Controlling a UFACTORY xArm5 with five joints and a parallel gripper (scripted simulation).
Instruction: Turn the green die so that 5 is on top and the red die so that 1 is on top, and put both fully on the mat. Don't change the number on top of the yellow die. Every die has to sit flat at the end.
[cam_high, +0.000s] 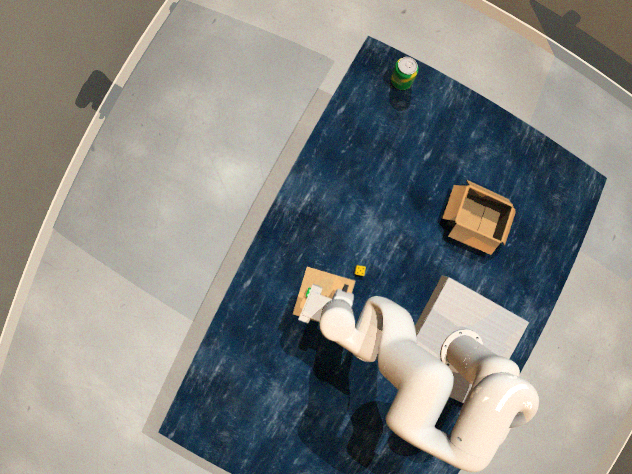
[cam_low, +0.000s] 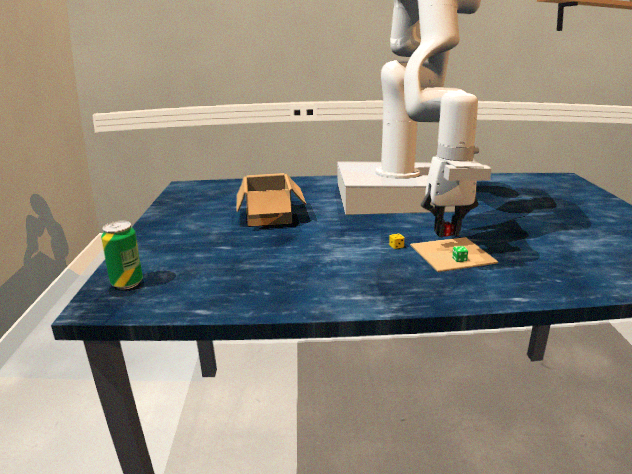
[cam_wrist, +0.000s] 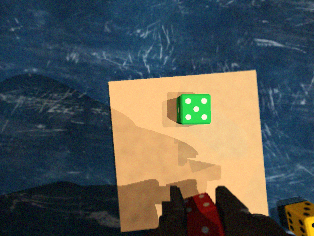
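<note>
Now: the mat 50 mm below my hand and 40 mm ahead of it. The rest, counted from my hand: red die: 10 mm below, 10 mm behind; yellow die: 110 mm to the right, 40 mm below, 30 mm behind; green die: 80 mm ahead, 30 mm below.
</note>
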